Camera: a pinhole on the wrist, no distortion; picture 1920 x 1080 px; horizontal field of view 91.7 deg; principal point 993.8 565.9 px. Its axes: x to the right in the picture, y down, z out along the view. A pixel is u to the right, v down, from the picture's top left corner.
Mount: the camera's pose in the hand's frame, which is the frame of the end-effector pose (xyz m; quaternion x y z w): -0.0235 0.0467 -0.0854 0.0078 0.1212 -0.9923 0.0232
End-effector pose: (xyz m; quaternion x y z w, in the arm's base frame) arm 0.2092 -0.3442 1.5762 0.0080 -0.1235 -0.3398 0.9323
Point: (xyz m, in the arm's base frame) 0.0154 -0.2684 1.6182
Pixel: 1739 815
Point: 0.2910 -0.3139 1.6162
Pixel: 239 44
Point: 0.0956 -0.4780 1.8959
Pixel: 791 753
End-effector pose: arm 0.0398 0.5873 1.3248 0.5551 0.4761 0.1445 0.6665
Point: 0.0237 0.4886 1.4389
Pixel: 1835 180
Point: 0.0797 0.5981 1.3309
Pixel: 581 561
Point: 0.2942 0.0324 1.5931
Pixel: 1581 165
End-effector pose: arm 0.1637 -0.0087 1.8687 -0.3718 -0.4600 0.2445 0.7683
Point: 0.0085 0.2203 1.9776
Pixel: 468 328
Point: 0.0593 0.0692 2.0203
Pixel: 610 767
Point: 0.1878 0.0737 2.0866
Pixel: outside the picture
